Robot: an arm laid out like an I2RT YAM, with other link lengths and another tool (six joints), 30 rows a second.
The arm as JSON. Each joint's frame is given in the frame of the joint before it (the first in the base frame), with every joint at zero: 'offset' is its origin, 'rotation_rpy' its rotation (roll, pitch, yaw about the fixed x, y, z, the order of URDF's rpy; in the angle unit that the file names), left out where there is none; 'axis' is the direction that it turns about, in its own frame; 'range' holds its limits. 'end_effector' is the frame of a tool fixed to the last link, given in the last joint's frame.
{
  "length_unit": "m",
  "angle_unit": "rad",
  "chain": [
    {
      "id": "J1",
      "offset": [
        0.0,
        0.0,
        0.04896
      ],
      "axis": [
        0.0,
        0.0,
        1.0
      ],
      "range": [
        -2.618,
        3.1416
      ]
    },
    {
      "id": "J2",
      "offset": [
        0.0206,
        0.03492,
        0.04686
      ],
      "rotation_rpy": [
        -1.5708,
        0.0,
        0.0
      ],
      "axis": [
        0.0,
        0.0,
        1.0
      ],
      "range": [
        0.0,
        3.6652
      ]
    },
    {
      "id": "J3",
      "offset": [
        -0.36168,
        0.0,
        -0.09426
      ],
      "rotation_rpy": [
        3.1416,
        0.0,
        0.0
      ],
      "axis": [
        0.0,
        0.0,
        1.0
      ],
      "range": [
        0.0,
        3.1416
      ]
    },
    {
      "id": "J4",
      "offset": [
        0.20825,
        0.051,
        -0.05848
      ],
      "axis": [
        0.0,
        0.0,
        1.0
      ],
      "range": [
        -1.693,
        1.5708
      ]
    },
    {
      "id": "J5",
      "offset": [
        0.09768,
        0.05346,
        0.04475
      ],
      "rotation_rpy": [
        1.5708,
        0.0,
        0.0
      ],
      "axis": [
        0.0,
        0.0,
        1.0
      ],
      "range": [
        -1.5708,
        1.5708
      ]
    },
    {
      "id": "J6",
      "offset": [
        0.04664,
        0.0,
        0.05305
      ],
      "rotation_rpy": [
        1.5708,
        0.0,
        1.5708
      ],
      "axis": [
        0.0,
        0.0,
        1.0
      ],
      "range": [
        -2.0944,
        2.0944
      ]
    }
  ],
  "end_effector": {
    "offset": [
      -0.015,
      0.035,
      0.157
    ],
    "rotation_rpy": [
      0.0,
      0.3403,
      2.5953
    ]
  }
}
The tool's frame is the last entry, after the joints.
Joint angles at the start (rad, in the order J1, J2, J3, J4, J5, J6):
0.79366 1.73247 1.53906 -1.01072 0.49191 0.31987
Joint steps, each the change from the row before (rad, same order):
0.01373 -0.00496 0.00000 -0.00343 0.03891 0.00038
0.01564 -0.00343 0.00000 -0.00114 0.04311 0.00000
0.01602 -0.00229 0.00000 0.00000 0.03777 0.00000
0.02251 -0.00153 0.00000 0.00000 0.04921 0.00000
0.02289 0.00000 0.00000 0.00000 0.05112 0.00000
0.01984 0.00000 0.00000 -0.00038 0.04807 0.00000
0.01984 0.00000 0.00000 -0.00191 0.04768 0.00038
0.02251 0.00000 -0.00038 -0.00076 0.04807 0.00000
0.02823 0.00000 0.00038 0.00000 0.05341 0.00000
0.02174 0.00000 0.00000 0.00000 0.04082 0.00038
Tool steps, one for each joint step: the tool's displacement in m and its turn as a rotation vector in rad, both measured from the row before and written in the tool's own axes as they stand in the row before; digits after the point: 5 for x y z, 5 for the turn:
-0.00301 -0.00011 -0.00390 0.00355 -0.03482 -0.00940
-0.00332 0.00076 -0.00377 0.00284 -0.03866 -0.01089
-0.00223 0.00147 -0.00331 0.00105 -0.03343 -0.01140
-0.00232 0.00237 -0.00419 0.00141 -0.04302 -0.01642
-0.00253 0.00253 -0.00412 0.00213 -0.04469 -0.01673
-0.00303 0.00204 -0.00404 0.00214 -0.04250 -0.01403
-0.00301 0.00178 -0.00430 0.00249 -0.04204 -0.01403
-0.00241 0.00264 -0.00484 -0.00013 -0.04218 -0.01593
-0.00204 0.00421 -0.00631 -0.00431 -0.04668 -0.01894
-0.00166 0.00327 -0.00506 -0.00406 -0.03573 -0.01389

